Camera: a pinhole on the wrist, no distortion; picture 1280 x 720 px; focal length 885.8 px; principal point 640.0 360.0 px. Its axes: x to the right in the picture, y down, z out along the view. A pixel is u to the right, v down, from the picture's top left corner.
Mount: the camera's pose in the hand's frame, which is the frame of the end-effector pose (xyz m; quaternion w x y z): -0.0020 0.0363 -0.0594 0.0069 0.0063 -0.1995 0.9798
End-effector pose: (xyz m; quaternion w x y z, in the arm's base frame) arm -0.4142 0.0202 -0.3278 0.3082 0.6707 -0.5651 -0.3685
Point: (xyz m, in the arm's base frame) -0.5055 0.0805 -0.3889
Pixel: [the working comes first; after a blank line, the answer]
In the camera's frame: 0.0587 -0.0203 0.1745

938 257
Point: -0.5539 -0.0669 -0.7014
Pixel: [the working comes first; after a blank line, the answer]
In the camera's frame: -0.1269 0.0869 0.4497

390 531
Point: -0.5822 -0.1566 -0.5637
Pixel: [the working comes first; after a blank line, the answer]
In the camera's frame: -0.1918 -0.0275 0.3473

151 290
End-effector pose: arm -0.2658 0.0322 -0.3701 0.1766 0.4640 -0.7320 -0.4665
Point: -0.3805 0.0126 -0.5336
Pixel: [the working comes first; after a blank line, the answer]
In the camera's frame: -0.1033 0.0249 0.2412

261 451
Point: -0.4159 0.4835 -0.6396
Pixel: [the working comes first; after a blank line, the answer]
In the camera's frame: 0.2625 -0.0875 0.5375

1073 216
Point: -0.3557 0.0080 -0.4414
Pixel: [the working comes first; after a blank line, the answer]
In the camera's frame: -0.0788 -0.0085 0.1550

190 311
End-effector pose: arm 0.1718 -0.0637 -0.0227 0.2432 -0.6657 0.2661 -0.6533
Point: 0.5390 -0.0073 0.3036
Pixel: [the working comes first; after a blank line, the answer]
In the camera's frame: -0.2045 0.1199 0.5062

282 570
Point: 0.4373 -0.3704 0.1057
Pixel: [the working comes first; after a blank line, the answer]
In the camera's frame: -0.2984 -0.2205 0.2681

outside the picture
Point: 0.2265 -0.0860 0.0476
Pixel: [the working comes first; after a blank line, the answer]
In the camera's frame: -0.0683 0.0184 0.1313

179 484
